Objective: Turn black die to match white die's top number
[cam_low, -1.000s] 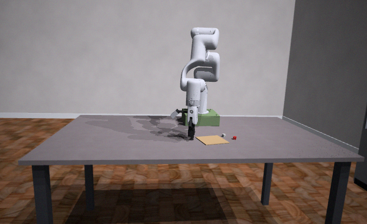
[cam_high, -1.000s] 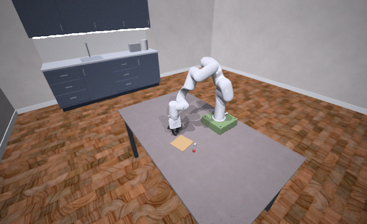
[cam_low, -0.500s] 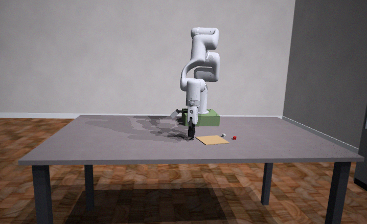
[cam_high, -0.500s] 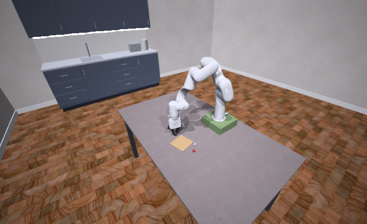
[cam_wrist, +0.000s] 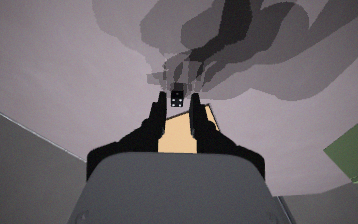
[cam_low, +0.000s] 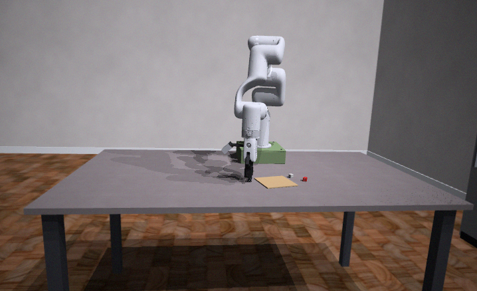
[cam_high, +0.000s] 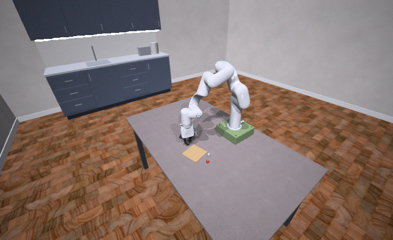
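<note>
Right now my hand is 30 mm above the black die and 10 mm to the right of it. The rest, counted from my hand: white die (200 mm to the left, 70 mm behind, 30 mm below); then red die (250 mm to the left, 30 mm below, 20 mm behind); then tan mat (120 mm to the left, 40 mm below).
</note>
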